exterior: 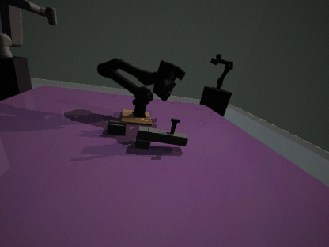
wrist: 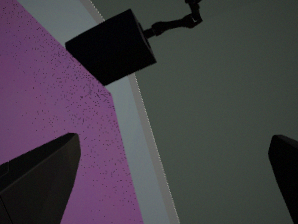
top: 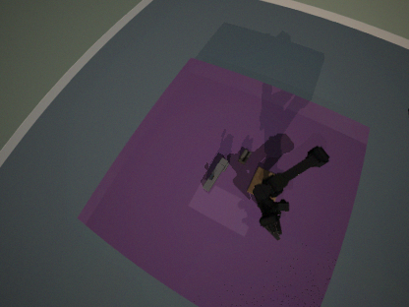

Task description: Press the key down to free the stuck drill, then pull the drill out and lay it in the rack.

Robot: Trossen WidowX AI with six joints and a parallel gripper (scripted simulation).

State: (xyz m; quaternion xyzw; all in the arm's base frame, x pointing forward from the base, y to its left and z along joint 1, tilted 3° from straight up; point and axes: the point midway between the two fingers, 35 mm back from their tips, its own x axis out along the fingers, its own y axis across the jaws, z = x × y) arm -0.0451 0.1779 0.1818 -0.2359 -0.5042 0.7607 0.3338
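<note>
Right now my gripper tip is 350 mm short of the key, 150 mm to the left of it and 110 mm above it. Round my gripper tip: drill (340 mm ahead, 200 mm to the right, 150 mm below); block (340 mm ahead, 190 mm to the right, 160 mm below); rack (230 mm ahead, 330 mm to the right, 170 mm below).
</note>
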